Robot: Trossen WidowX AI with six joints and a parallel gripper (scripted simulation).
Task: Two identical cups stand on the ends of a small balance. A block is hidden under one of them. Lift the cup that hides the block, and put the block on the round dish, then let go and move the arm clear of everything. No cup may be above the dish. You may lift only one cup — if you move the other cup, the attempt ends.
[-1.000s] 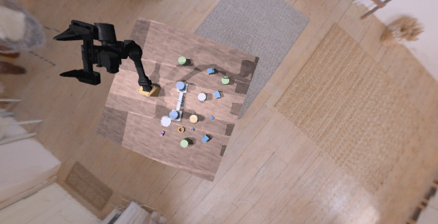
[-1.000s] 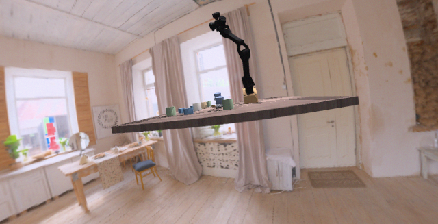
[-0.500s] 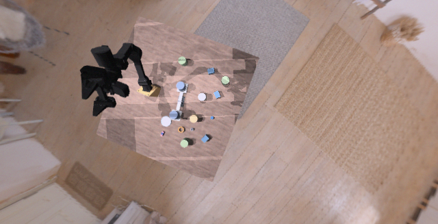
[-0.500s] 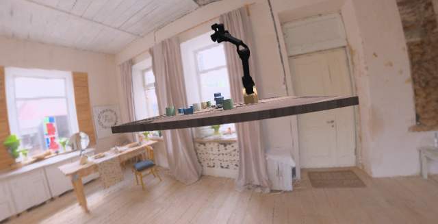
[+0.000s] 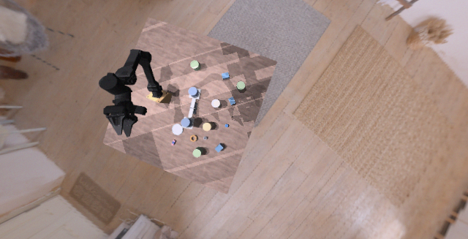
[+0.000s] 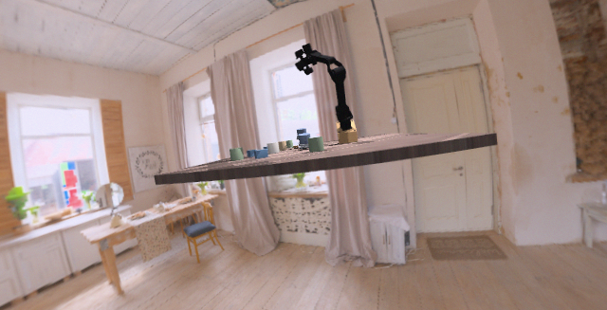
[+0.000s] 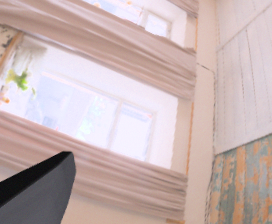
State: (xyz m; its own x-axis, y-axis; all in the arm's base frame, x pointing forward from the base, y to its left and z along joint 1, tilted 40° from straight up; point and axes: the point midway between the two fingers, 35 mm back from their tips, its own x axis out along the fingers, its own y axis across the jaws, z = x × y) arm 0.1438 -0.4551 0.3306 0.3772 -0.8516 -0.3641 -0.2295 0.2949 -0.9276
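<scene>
Right now the cup is 4 cm ahead of my gripper tip, 27 cm to the left of it and 57 cm below it. The rest, counted from my gripper tip: balance beam (5 cm ahead, 12 cm to the left, 59 cm below); then white cylinder (25 cm ahead, 19 cm to the left, 59 cm below); then round dish (6 cm behind, 10 cm to the right, 62 cm below).
</scene>
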